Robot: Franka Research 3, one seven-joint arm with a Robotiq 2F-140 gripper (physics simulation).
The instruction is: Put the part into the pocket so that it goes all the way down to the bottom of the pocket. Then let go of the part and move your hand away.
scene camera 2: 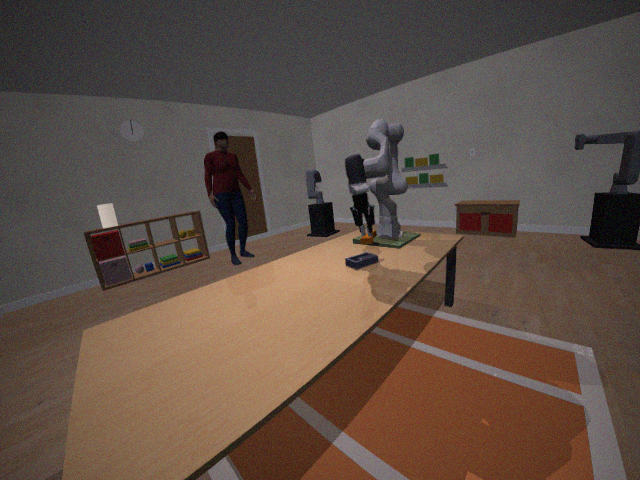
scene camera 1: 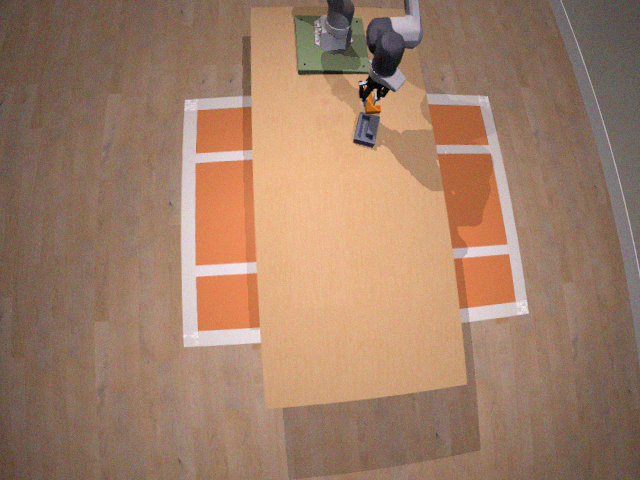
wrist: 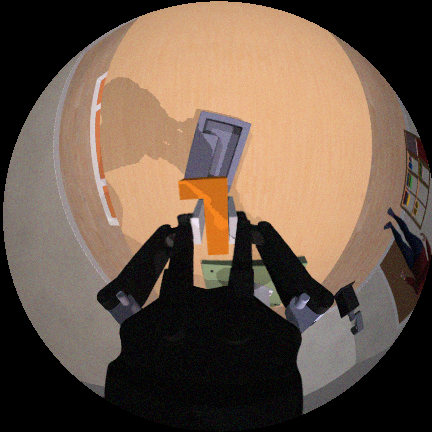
Labels:
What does my gripper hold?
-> An orange L-shaped part.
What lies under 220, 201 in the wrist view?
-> An orange L-shaped part.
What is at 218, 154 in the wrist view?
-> A grey block with pocket.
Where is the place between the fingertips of my gripper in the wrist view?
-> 215, 206

